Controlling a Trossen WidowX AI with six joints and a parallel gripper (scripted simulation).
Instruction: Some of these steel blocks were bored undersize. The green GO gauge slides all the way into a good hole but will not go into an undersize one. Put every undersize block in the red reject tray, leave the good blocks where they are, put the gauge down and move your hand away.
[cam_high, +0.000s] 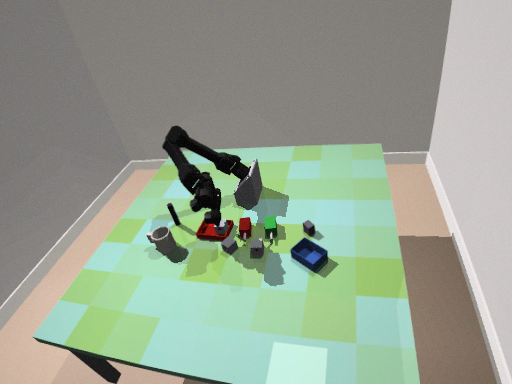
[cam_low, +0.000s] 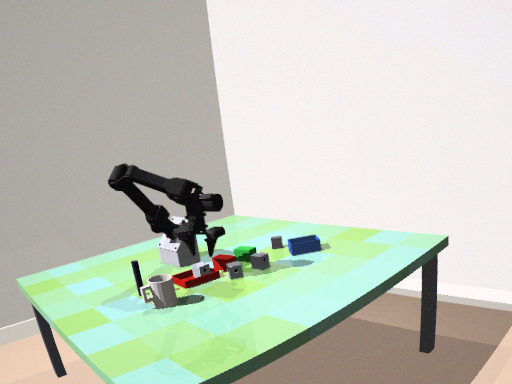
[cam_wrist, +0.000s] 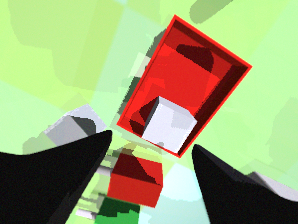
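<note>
Right now my gripper tip is 18 cm to the right of the steel block, 8 cm short of it and 6 cm above it. Round my gripper tip: black stick 24 cm to the right, 4 cm behind, 2 cm below; then green GO gauge 22 cm to the left, 6 cm below, 1 cm behind; then red reject tray 7 cm below, 4 cm to the right, 1 cm behind.
</note>
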